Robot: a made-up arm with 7 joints.
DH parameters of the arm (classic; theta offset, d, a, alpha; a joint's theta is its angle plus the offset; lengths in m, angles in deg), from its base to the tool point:
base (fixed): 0 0 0 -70
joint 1: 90 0 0 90
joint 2: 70 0 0 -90
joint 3: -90 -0.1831 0.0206 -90
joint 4: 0 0 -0.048 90
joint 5: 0 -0.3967 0 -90
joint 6: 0 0 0 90
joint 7: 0 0 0 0
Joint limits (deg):
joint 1: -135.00..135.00
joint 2: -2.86..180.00
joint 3: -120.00..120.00
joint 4: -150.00..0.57
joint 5: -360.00..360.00
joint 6: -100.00..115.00
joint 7: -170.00..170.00
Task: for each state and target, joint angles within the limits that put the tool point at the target. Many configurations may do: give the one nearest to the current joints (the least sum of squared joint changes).
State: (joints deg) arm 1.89 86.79 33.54 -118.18 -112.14 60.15 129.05
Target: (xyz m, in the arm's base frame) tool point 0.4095 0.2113 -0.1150
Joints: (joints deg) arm 2.80 67.19 -1.27 -90.79 -112.14 60.15 129.05
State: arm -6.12 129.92 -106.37 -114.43 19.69 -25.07 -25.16
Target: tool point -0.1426 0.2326 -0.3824
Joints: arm 0.68 93.09 -109.14 -92.74 19.69 -25.07 -25.16
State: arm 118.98 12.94 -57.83 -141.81 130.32 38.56 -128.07
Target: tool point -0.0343 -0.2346 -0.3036
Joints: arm 115.25 6.89 -58.66 -121.21 130.32 38.56 -128.07
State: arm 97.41 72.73 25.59 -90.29 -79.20 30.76 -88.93
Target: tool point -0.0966 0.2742 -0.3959
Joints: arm 71.30 51.46 -2.99 -84.45 -79.20 30.76 -88.93
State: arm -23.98 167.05 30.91 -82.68 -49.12 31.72 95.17
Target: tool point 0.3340 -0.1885 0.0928
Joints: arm -7.14 175.10 26.91 -118.24 -49.12 31.72 95.17
